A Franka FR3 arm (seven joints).
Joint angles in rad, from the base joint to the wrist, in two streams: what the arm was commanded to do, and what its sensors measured. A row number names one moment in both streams.
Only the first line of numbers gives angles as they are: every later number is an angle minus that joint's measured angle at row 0.
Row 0, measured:
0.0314 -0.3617 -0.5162 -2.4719 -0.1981 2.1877 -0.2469
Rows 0 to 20, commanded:
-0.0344 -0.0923 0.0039 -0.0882 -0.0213 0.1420 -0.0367
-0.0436 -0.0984 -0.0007 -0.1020 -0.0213 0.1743 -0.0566
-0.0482 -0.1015 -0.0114 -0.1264 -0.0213 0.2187 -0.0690
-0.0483 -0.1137 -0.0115 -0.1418 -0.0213 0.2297 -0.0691
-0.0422 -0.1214 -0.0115 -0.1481 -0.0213 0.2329 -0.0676
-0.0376 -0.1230 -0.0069 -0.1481 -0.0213 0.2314 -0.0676
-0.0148 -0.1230 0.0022 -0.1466 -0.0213 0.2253 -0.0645
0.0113 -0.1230 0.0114 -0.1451 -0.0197 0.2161 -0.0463
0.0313 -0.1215 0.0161 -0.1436 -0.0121 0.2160 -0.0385
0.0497 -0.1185 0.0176 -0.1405 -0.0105 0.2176 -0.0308
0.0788 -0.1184 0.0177 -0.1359 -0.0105 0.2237 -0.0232
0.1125 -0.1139 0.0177 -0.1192 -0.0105 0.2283 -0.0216
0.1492 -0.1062 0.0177 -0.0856 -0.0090 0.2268 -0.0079
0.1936 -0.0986 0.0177 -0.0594 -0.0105 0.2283 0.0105
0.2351 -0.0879 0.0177 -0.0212 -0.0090 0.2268 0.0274
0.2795 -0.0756 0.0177 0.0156 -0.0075 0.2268 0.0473
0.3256 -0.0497 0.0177 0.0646 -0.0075 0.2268 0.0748
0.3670 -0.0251 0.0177 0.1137 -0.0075 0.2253 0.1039
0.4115 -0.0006 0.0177 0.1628 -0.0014 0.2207 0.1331
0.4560 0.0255 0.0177 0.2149 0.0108 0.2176 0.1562
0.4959 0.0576 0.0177 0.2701 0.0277 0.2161 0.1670
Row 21, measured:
0.3832 -0.0419 0.0229 0.0907 -0.0053 0.2336 0.1098
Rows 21 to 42, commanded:
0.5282 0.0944 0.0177 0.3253 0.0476 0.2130 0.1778
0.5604 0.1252 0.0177 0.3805 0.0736 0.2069 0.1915
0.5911 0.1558 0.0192 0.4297 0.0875 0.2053 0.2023
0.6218 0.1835 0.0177 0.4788 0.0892 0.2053 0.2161
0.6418 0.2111 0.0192 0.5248 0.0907 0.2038 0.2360
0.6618 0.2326 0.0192 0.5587 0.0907 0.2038 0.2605
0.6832 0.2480 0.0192 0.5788 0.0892 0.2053 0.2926
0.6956 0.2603 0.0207 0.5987 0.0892 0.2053 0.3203
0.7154 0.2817 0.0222 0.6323 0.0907 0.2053 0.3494
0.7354 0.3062 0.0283 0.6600 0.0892 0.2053 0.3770
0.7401 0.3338 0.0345 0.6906 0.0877 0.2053 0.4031
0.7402 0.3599 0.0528 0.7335 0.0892 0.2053 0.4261
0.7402 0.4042 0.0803 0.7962 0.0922 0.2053 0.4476
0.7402 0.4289 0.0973 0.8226 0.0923 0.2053 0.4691
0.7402 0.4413 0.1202 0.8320 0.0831 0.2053 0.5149
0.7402 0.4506 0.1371 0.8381 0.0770 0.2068 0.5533
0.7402 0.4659 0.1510 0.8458 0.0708 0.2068 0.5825
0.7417 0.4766 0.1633 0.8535 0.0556 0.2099 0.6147
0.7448 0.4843 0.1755 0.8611 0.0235 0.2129 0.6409
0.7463 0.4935 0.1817 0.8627 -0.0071 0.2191 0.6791
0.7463 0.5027 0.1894 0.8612 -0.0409 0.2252 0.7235
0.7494 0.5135 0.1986 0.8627 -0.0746 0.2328 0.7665
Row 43, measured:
0.7456 0.4794 0.1831 0.8109 0.0125 0.2285 0.6498
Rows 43 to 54, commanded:
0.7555 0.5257 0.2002 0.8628 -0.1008 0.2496 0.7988
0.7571 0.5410 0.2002 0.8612 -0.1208 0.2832 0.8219
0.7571 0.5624 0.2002 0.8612 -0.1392 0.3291 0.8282
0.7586 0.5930 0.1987 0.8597 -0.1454 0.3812 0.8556
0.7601 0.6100 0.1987 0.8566 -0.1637 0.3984 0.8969
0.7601 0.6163 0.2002 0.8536 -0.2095 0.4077 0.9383
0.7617 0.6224 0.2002 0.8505 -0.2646 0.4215 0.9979
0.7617 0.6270 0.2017 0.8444 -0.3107 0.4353 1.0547
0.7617 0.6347 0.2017 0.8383 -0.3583 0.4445 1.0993
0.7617 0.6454 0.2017 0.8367 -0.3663 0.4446 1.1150
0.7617 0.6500 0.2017 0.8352 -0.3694 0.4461 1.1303
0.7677 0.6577 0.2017 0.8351 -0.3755 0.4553 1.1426
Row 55, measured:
0.7565 0.6444 0.2078 0.8171 -0.3311 0.4232 1.0783
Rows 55 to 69, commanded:
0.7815 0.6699 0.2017 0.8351 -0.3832 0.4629 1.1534
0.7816 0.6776 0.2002 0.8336 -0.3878 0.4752 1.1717
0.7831 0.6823 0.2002 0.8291 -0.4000 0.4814 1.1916
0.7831 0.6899 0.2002 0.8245 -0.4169 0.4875 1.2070
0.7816 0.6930 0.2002 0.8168 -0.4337 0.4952 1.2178
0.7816 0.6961 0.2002 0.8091 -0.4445 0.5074 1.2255
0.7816 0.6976 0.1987 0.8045 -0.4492 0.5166 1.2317
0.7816 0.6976 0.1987 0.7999 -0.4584 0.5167 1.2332
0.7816 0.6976 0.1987 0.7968 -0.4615 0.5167 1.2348
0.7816 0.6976 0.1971 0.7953 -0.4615 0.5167 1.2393
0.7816 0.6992 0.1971 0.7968 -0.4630 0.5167 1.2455
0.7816 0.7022 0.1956 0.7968 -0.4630 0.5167 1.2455
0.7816 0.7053 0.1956 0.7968 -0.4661 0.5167 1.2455
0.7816 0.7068 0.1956 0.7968 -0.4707 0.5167 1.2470
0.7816 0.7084 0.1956 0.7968 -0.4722 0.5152 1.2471
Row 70, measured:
0.7777 0.7170 0.2041 0.8010 -0.4338 0.4885 1.2129
